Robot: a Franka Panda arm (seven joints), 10 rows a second.
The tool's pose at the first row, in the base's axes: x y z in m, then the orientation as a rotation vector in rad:
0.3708, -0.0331, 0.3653, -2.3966, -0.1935, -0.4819
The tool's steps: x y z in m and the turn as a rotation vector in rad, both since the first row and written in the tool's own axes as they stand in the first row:
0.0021, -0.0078, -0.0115, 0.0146, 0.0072, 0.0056
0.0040, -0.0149, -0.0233, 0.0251, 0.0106, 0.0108
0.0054, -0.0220, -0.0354, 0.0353, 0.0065, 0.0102
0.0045, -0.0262, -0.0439, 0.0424, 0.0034, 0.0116
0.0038, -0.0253, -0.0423, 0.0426, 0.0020, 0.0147
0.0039, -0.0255, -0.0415, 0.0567, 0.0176, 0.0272
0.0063, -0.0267, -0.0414, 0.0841, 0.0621, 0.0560
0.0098, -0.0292, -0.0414, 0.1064, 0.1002, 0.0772
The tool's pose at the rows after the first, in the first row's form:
0.3674, -0.0346, 0.3788, -2.3803, -0.1865, -0.4849
0.3638, -0.0368, 0.3921, -2.3690, -0.1808, -0.4843
0.3597, -0.0393, 0.4054, -2.3602, -0.1853, -0.4777
0.3554, -0.0416, 0.4135, -2.3542, -0.1864, -0.4719
0.3554, -0.0413, 0.4116, -2.3543, -0.1834, -0.4688
0.3557, -0.0406, 0.4112, -2.3359, -0.1644, -0.4785
0.3576, -0.0396, 0.4127, -2.2954, -0.1165, -0.5114
0.3602, -0.0376, 0.4156, -2.2611, -0.0797, -0.5407

